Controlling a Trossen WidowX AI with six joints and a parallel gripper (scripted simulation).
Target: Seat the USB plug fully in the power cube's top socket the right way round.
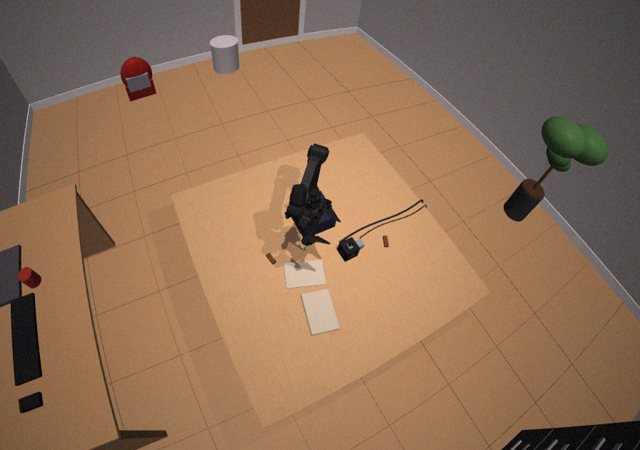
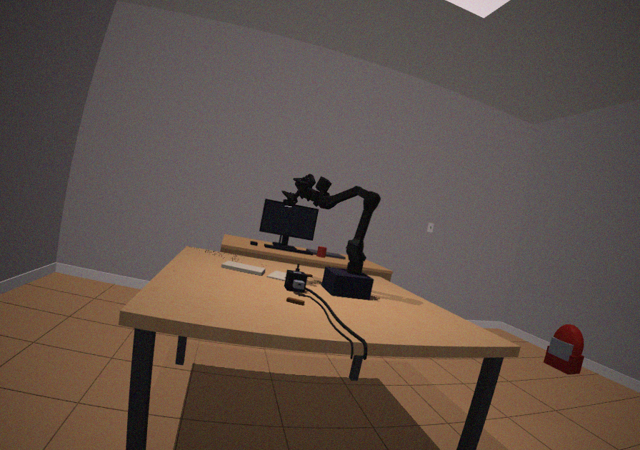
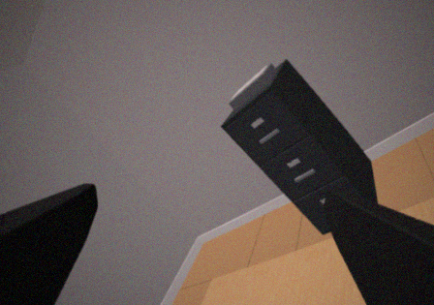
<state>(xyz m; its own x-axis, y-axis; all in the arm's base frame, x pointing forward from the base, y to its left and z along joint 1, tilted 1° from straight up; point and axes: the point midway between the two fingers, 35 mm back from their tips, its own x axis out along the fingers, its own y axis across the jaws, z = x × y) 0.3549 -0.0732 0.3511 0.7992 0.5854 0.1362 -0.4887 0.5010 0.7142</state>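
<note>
Right now my gripper tip is 36 cm above the usb plug, 17 cm to the right of it and 12 cm past it. Also, from my gripper tip: grey-rimmed socket: 38 cm below, 17 cm to the left, 12 cm behind.
</note>
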